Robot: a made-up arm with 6 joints. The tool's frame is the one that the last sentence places.
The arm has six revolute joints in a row. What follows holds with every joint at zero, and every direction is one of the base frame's.
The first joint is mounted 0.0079 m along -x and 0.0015 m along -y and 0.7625 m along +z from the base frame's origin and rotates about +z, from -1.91 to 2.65 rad.
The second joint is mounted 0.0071 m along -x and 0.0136 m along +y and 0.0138 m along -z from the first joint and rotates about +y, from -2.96 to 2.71 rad.
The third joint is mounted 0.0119 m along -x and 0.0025 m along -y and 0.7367 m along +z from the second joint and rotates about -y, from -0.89 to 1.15 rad.
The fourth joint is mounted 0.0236 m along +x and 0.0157 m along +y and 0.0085 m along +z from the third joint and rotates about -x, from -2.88 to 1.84 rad.
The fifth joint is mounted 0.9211 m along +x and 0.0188 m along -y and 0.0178 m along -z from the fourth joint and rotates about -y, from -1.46 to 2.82 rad.
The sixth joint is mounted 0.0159 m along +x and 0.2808 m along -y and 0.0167 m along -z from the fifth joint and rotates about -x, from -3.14 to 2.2 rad.
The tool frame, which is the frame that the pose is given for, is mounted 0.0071 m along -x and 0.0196 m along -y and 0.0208 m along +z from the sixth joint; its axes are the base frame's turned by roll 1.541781, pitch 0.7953 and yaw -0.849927 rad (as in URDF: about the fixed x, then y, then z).
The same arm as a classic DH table. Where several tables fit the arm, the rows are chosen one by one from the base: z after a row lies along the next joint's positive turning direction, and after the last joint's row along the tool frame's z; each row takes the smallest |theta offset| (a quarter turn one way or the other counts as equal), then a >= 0, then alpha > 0; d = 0 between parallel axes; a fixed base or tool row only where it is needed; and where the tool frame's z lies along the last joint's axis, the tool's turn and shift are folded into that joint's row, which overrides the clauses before.
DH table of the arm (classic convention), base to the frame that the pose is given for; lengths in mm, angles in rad. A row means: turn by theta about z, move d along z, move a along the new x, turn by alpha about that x. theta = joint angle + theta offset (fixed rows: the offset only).
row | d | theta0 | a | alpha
base (fixed) | 0 | 0.1876 | -8 | 0
joint 1 | 748.7 | -0.1876 | -7.1 | -1.5708
joint 2 | 0 | 1.5546 | -736.8 | 3.1416
joint 3 | -26.8 | -0.0162 | -8.5 | 1.5708
joint 4 | -944.7 | 0 | 17.8 | -1.5708
joint 5 | 299.6 | 0 | 16.7 | 1.5708
joint 6 | -30.9 | 0.0301 | -20.2 | -0.7418
tool (fixed) | 29.9 | 0.7531 | 0 | 0
Joint limits (rad, base to tool): -1.91..2.65 -2.96..2.71 -0.89..1.15 -2.88..1.84 -1.46..2.82 -3.14..2.2

